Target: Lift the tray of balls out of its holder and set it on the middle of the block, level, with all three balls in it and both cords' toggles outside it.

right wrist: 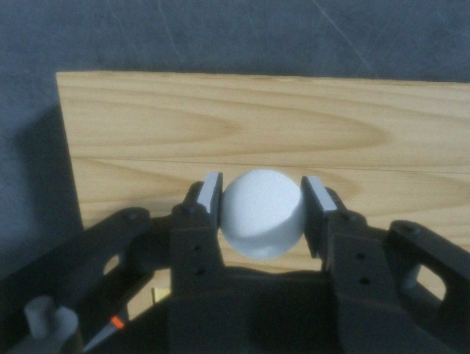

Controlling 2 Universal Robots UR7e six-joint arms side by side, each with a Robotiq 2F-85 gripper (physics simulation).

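Places are measured from the left arm's base along level axes (x back, y right, z up), in centimetres.
Pixels of known places: right gripper, fingertip midpoint: (260,191).
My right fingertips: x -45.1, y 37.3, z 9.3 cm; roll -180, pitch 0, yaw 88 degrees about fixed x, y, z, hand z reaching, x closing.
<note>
Ahead of a thing's pixels: the offset from my right fingertips to its top centre. "*": to the spot under its first point. Level surfaces: height alone.
A white round toggle @(dx +0.3, dy +0.0, dz +3.7 cm) (262,215) sits between the two fingers of my right gripper (260,191) in the right wrist view. The pads touch its left and right sides, and my right gripper is shut on it. It is over pale wood, and its underside is hidden. The cord belonging to it cannot be made out. The tray, its balls and the holder cannot be made out in this view. My left gripper does not show.
A pale wooden board @(dx +2.3, dy +2.1, dz -3.3 cm) (225,120) with a straight far edge and a left corner lies under my gripper. A dark blue-grey surface @(dz -9.3 cm) (225,35) lies beyond it. A small orange piece @(* dx +15.5, dy -12.3, dz -5.7 cm) (117,321) and a yellowish patch @(* dx +14.3, dy -8.7, dz -7.9 cm) (161,294) show at the lower left, partly hidden by my gripper.
</note>
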